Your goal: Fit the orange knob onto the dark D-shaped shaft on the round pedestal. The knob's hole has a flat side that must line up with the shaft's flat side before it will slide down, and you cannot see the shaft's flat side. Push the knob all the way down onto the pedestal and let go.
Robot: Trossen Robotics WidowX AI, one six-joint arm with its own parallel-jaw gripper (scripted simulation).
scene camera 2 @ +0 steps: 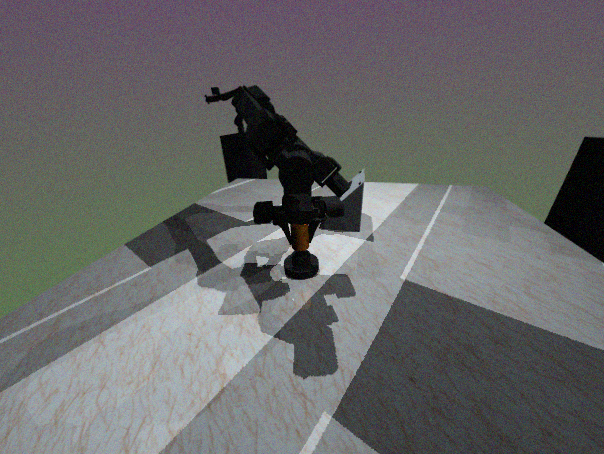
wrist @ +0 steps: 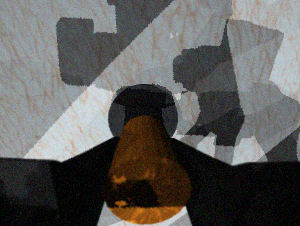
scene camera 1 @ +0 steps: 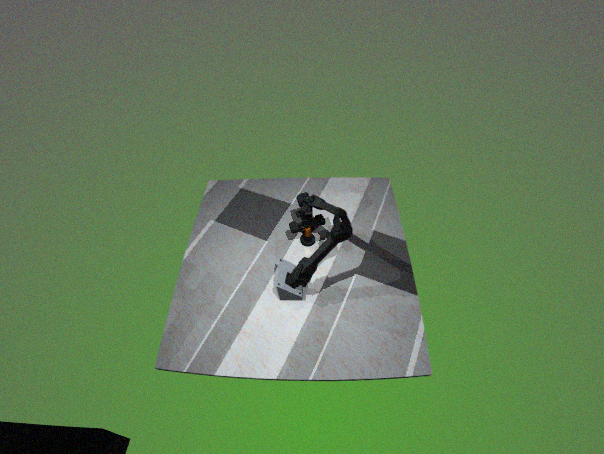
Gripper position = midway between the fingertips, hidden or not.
Observation:
My gripper (scene camera 2: 300, 243) holds an orange knob. Also in view: a dark round pedestal (scene camera 2: 300, 265).
My gripper shows as well in the wrist view (wrist: 144, 142). The dark round pedestal is seen too in the wrist view (wrist: 142, 99).

